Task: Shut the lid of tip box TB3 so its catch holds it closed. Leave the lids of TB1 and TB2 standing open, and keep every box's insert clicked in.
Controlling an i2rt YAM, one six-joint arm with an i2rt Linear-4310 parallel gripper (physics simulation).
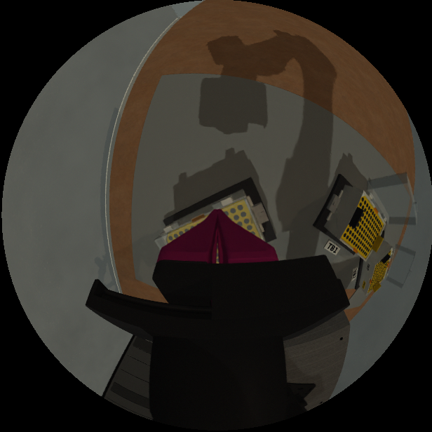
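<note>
My gripper (217, 215) is shut, its two magenta fingers together, with nothing visible between them. It is over a tip box (243, 213) with a yellow insert with large grey holes; this box's label is hidden, so I take it as TB3. The fingers cover its middle and near side, and I cannot tell its lid's angle, its catch or contact with the fingers. TB1 (364, 226) stands at the right with its clear lid (391, 181) open. A further box, apparently TB2 (381, 273), stands beyond it with its clear lid (403, 263) open. Both show yellow inserts.
The boxes are on a grey mat (165, 115) on a brown wooden table (365, 90). A TB1 label (332, 247) lies beside that box. Dark arm shadows cross the mat. The table's edge curves along the left, with grey floor (50, 165) beyond.
</note>
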